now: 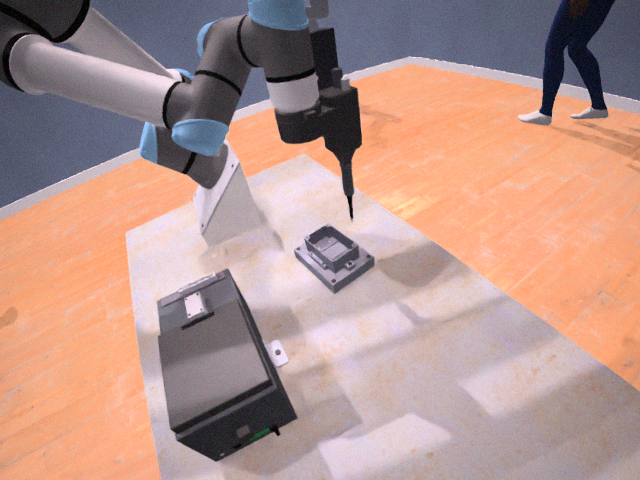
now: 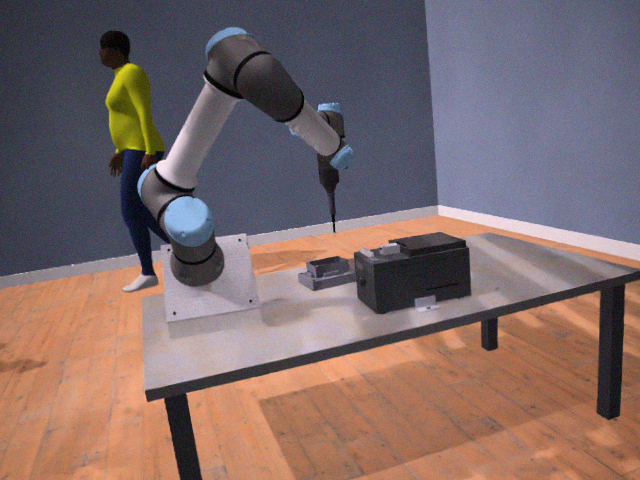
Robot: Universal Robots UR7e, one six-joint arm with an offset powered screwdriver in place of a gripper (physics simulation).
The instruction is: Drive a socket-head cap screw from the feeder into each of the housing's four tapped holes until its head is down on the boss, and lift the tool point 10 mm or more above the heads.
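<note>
My screwdriver (image 1: pixel 352 219) (image 2: pixel 333 230) points straight down, its thin black bit in free air above the housing, apart from it. The grey open-topped housing (image 1: pixel 345 259) (image 2: pixel 325 269) sits on a grey base plate (image 1: pixel 362 262) (image 2: pixel 325 282) on the table. Small dark holes show at the housing's corners; whether any holds a screw is too small to tell. Whether a screw is on the bit's tip cannot be made out either. The black feeder box (image 1: pixel 217 361) (image 2: pixel 413 284) stands beside the housing, with a small light metal block (image 1: pixel 195 305) (image 2: pixel 387 249) on top.
A white tab with a hole (image 1: pixel 280 347) sticks out at the feeder's foot. My arm stands on a slanted white pedestal (image 1: pixel 232 209) (image 2: pixel 235 289) on the table (image 1: pixel 403 361) (image 2: pixel 217 356). A person (image 1: pixel 554 67) (image 2: pixel 129 113) stands on the floor beyond the table.
</note>
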